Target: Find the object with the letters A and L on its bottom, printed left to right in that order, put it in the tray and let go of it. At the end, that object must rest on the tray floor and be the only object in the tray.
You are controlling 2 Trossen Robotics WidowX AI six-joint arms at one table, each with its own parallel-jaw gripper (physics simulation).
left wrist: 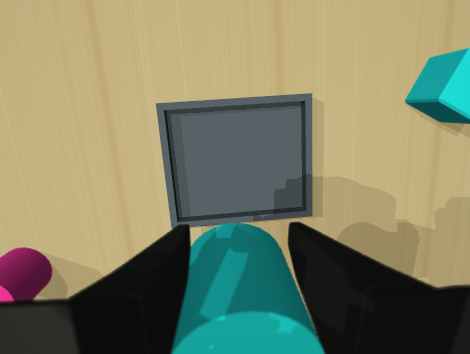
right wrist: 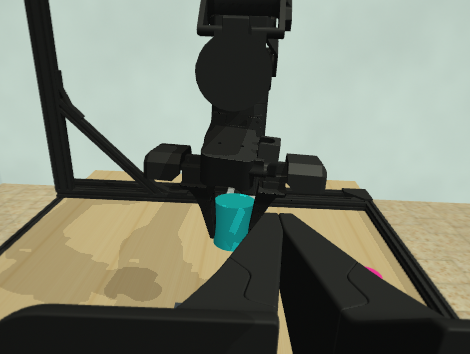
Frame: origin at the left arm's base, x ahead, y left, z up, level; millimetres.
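Where they show: left gripper, fingertip midpoint: [left wrist: 239, 234] [right wrist: 230, 238]; right gripper, fingertip midpoint: [right wrist: 276, 226].
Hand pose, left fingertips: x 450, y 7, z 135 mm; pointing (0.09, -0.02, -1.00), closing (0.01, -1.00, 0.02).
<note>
Each offset is from my left fingertips to the top centre of the thing. "*": to the spot under its first point.
A teal cylinder @(29 mm back, 0 mm left, 36 mm up) [left wrist: 245, 280] [right wrist: 232, 222] stands upright between the fingers of my left gripper [left wrist: 239, 234] [right wrist: 230, 238], which is shut on it and holds it above the table. Its bottom is hidden, so no letters show. The grey tray @(1 mm ahead, 13 mm right, 145 mm down) [left wrist: 309, 155] lies just beyond the cylinder in the left wrist view; its floor shows no object on it. A small corner of the tray shows low in the right wrist view, behind my right gripper [right wrist: 281, 216], which is shut with nothing between its fingertips.
A teal angular block @(* 68 mm ahead, 173 mm right, 126 mm down) [left wrist: 440, 85] lies to the right of the tray in the left wrist view. A magenta cylinder @(* 93 mm back, 174 mm left, 133 mm down) [left wrist: 25, 272] lies at the lower left; a bit of a pink object [right wrist: 373, 273] shows past my right gripper. A black frame [right wrist: 42, 90] edges the table.
</note>
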